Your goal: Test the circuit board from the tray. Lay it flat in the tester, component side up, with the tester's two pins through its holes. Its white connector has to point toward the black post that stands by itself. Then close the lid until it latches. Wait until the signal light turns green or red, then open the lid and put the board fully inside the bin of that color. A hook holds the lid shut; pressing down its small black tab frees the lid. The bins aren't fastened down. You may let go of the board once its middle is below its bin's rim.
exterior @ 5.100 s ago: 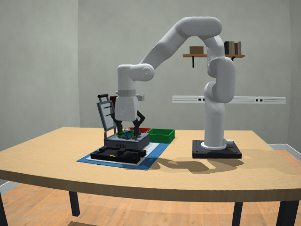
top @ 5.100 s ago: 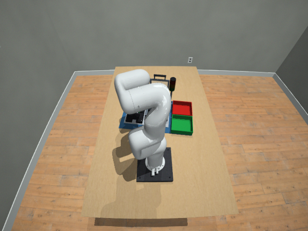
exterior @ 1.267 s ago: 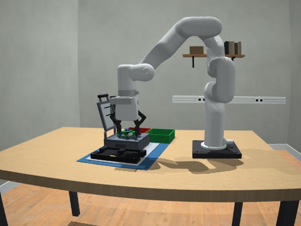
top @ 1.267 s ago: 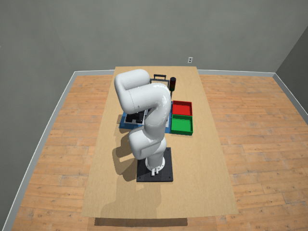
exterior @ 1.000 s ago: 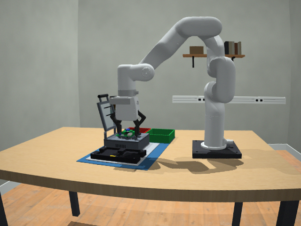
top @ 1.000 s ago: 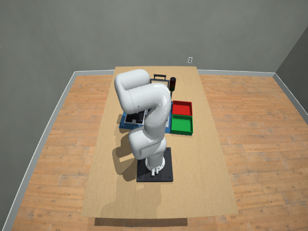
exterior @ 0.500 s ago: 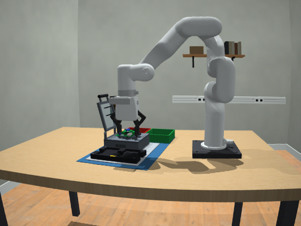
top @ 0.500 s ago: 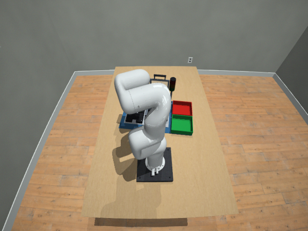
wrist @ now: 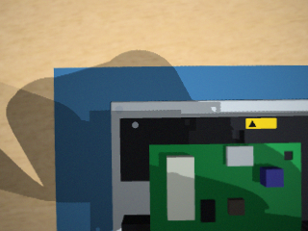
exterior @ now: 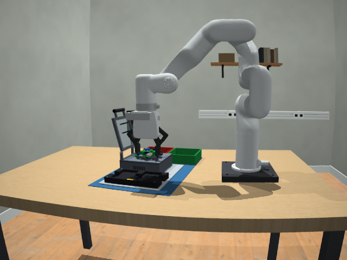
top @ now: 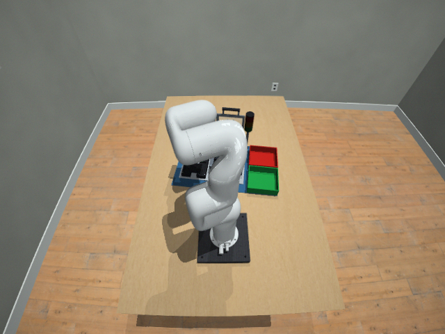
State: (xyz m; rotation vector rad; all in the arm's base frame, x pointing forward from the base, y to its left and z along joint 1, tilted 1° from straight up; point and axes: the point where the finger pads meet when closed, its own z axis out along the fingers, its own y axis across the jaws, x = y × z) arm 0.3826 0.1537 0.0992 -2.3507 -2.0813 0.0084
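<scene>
Now: hand 16 cm short of the tester lid, 19 cm to the left of it and 6 cm below it. Also, from my hand: green circuit board right at my hand; then red bin 6 cm ahead, 38 cm to the right, 11 cm below; then green bin 9 cm behind, 36 cm to the right, 11 cm below.
</scene>
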